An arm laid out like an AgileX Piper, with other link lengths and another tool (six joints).
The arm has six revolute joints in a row. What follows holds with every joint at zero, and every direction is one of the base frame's.
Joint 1 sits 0.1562 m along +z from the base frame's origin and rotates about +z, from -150 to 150 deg.
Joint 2 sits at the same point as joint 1 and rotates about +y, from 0 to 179.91 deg.
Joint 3 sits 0.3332 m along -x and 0.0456 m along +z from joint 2 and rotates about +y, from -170 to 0 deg.
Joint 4 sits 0.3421 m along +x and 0.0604 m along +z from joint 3 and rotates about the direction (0.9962, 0, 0.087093), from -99.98 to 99.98 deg.
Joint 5 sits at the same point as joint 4 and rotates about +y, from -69.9 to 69.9 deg.
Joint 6 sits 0.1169 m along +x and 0.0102 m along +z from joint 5 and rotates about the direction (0.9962, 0, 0.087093), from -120 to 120 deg.
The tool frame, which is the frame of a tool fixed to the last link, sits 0.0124 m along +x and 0.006 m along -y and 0.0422 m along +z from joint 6; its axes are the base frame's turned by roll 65.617, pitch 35.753 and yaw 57.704 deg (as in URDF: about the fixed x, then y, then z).
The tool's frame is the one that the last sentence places.
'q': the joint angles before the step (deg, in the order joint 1, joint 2, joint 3, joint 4, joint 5, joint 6). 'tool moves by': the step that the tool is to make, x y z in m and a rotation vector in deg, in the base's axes. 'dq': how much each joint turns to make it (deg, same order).
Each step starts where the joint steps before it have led.
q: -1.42 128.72 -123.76 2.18 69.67 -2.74
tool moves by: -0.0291 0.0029 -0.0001 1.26 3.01 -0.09
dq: 0.00 -5.73 8.87 1.17 -0.10 0.05
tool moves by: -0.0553 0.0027 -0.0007 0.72 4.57 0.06
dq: 0.00 -9.63 14.24 0.64 -0.02 -0.13
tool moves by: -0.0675 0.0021 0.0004 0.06 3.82 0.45
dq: 0.00 -10.88 14.67 0.05 0.06 -0.47
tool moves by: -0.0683 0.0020 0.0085 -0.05 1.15 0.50
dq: -0.01 -11.44 12.62 0.00 0.00 -0.51
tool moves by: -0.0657 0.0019 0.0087 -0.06 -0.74 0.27
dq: 0.01 -11.60 10.88 -0.01 0.00 -0.26
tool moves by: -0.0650 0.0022 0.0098 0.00 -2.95 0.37
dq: 0.00 -12.64 9.62 0.14 0.10 -0.39
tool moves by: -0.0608 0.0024 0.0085 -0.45 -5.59 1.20
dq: 0.01 -13.48 8.33 0.00 -0.37 -1.26
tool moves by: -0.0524 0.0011 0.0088 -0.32 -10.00 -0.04
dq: 0.01 -14.31 7.23 -0.01 -2.92 -0.18
